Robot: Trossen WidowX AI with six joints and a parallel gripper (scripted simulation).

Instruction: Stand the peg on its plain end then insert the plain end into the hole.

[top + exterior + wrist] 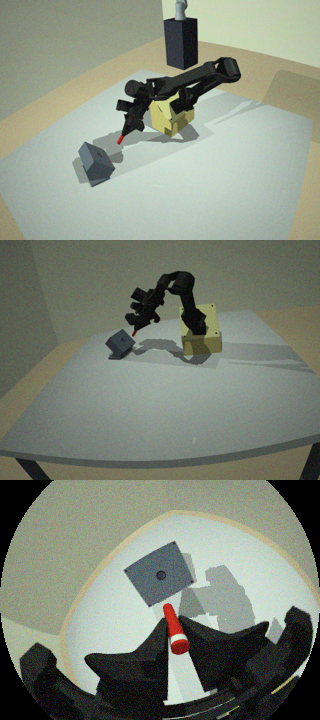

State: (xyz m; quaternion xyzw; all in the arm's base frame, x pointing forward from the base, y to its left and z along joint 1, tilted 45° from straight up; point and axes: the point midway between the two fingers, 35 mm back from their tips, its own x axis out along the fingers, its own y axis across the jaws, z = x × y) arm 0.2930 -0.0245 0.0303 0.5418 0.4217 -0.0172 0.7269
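The grey sloped panel lies 13 cm ahead of my gripper tip, 8 cm below it and 4 cm to the right of it. From my gripper tip the other things lie so: red peg 1 cm behind, 1 cm above.
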